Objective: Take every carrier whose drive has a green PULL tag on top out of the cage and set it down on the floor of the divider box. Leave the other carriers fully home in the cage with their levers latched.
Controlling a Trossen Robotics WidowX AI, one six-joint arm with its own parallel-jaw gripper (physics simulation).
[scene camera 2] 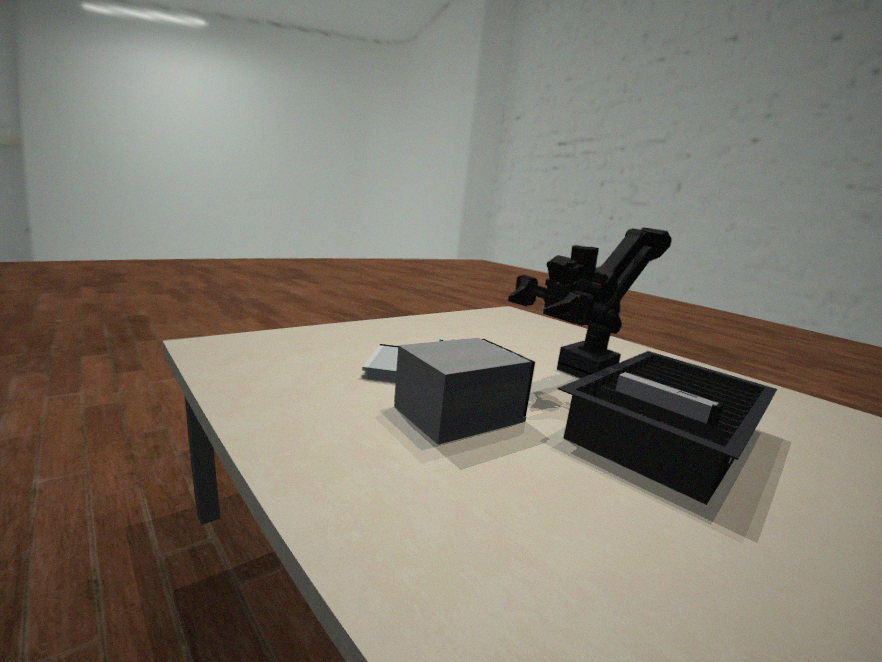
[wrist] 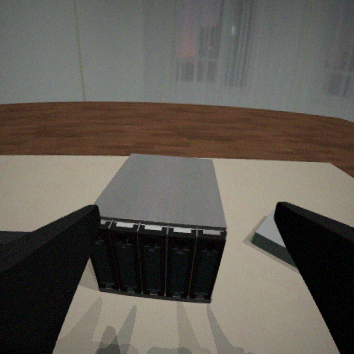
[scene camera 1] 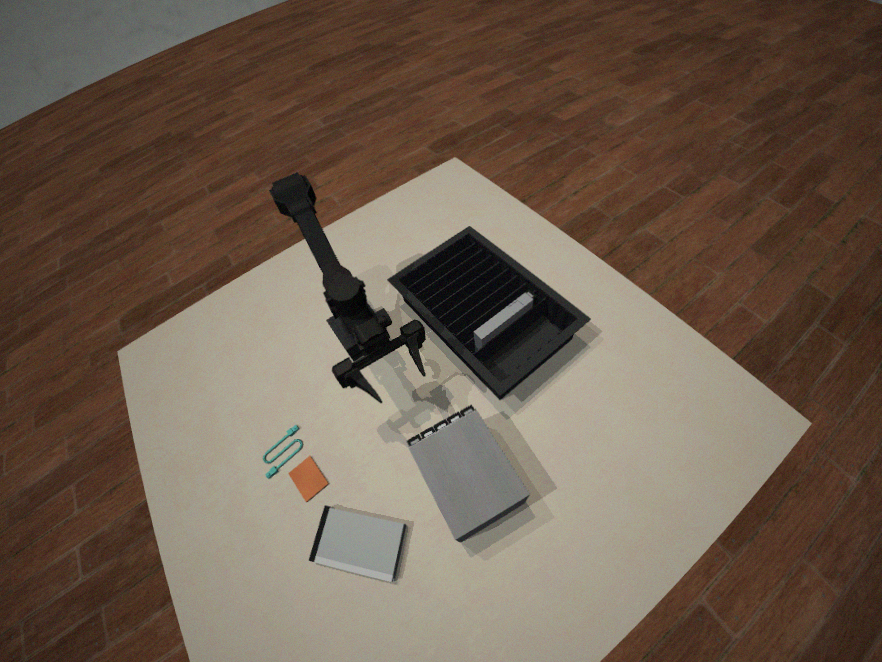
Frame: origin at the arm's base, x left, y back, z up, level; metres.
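Seen in the pictures: gripper, fingertip midpoint: [scene camera 2: 525, 304] [wrist: 188, 211] [scene camera 1: 403, 388]; arm's base, link origin: [scene camera 2: 594, 350].
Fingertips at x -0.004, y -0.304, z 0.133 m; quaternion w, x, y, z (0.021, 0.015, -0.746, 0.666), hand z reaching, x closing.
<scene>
Pixels of each thing's middle, then the offset from my fingertips to it. "spot": a spot on its surface instead. Level surfaces: height alone.
- grey cage, body centre: [wrist: 163, 220] [scene camera 2: 462, 389] [scene camera 1: 466, 474] dz -0.144, dx +0.015, dy -0.161 m
- black divider box, body centre: [scene camera 2: 672, 418] [scene camera 1: 483, 312] dz -0.162, dx +0.280, dy +0.137 m
- light grey block, body centre: [scene camera 2: 661, 416] [scene camera 1: 505, 325] dz -0.134, dx +0.286, dy +0.057 m
- orange square, surface spot: [scene camera 1: 308, 478] spot: dz -0.188, dx -0.272, dy +0.036 m
- teal cable, body centre: [scene camera 1: 282, 450] dz -0.189, dx -0.300, dy +0.128 m
- table, surface height: dz -0.193 m
The grey cage [scene camera 1: 471, 473] [scene camera 2: 463, 388] [wrist: 162, 192] stands on the table. In the wrist view its front shows several upright black carriers [wrist: 152, 260] side by side, with pale strips along their top ends. No green tag can be made out; the drive tops are hidden by the cage. The black divider box [scene camera 1: 445, 324] [scene camera 2: 644, 420] stands beside the cage, with thin dividers across part of it. A light grey block [scene camera 1: 504, 320] [scene camera 2: 666, 399] stands in the box beside its wider compartment. My gripper [scene camera 1: 402, 388] [wrist: 188, 211] is open and empty, above the table in front of the carriers.
A flat light grey case with a dark edge [scene camera 1: 359, 543] [scene camera 2: 381, 359] [wrist: 270, 240] lies beside the cage. An orange square [scene camera 1: 308, 478] and a teal cable [scene camera 1: 283, 452] lie on the table [scene camera 1: 235, 370] left of the cage in scene camera 1.
</scene>
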